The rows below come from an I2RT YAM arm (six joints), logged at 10 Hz.
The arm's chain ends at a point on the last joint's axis. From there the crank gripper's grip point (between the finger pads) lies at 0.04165 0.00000 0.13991 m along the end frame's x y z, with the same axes.
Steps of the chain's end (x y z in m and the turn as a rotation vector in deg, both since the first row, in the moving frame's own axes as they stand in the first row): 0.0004 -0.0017 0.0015 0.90 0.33 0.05; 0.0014 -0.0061 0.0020 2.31 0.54 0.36; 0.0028 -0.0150 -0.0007 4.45 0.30 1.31; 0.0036 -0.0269 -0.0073 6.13 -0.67 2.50; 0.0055 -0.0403 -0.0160 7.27 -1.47 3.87; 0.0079 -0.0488 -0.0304 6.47 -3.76 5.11; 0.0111 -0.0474 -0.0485 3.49 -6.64 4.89; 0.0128 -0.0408 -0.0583 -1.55 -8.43 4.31; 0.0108 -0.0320 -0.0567 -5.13 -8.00 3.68; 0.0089 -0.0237 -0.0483 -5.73 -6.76 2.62
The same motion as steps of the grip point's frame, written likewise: 0.0012 -0.0039 0.0012 0.90 0.33 0.05; 0.0027 -0.0115 0.0015 2.31 0.54 0.36; 0.0036 -0.0249 -0.0013 4.45 0.30 1.31; 0.0023 -0.0401 -0.0075 6.13 -0.67 2.50; 0.0024 -0.0554 -0.0159 7.27 -1.47 3.87; -0.0008 -0.0614 -0.0287 6.47 -3.76 5.11; -0.0051 -0.0532 -0.0448 3.49 -6.64 4.89; -0.0084 -0.0346 -0.0538 -1.55 -8.43 4.31; -0.0095 -0.0172 -0.0530 -5.13 -8.00 3.68; -0.0082 -0.0080 -0.0452 -5.73 -6.76 2.62
